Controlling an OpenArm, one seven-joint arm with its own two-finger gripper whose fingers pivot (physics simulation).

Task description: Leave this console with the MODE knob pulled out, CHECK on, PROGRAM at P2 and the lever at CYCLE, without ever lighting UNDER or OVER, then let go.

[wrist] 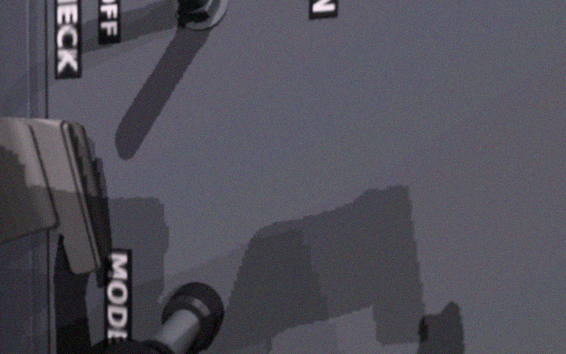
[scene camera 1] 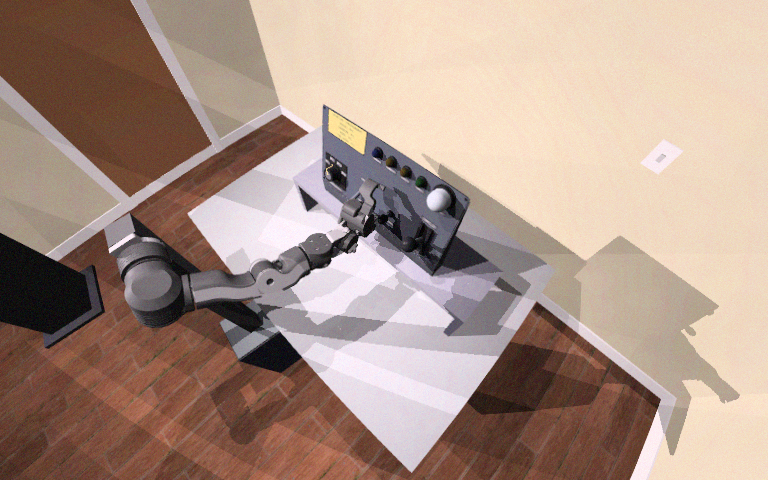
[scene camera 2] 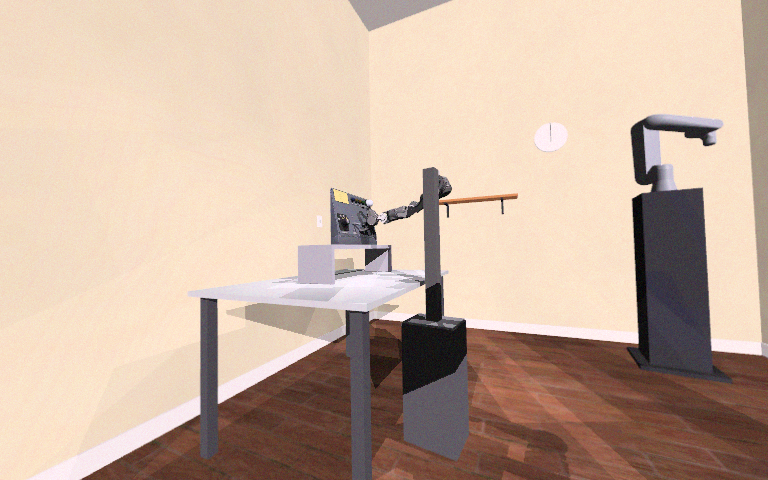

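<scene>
The console panel [scene camera 1: 362, 164] [scene camera 2: 352, 237] stands upright. My gripper [scene camera 1: 381, 201] [scene camera 2: 364, 219] is open close in front of its middle; one finger shows at the left of the wrist view. The MODE knob [scene camera 1: 387, 218] [wrist: 132, 347] is at the bottom of the wrist view, cut by the edge, with bare silver shaft between its black base and head. Nothing is between the fingers. The CHECK switch [wrist: 200, 10] is cut off at the top; its position cannot be told. The PROGRAM selector [scene camera 1: 331, 174] [scene camera 2: 343, 221] is too small to read. The lever's ball [scene camera 1: 407, 244] sits low right; its setting is unclear.
Blue [scene camera 1: 377, 153], two amber [scene camera 1: 390, 162] [scene camera 1: 405, 171] and green [scene camera 1: 420, 182] lamps look dark. A white dome [scene camera 1: 438, 199] is beside them. A yellow note [scene camera 1: 347, 131] is at upper left. The console stands on a riser [scene camera 2: 316, 264] on the white table [scene camera 1: 396, 430] [scene camera 2: 254, 295].
</scene>
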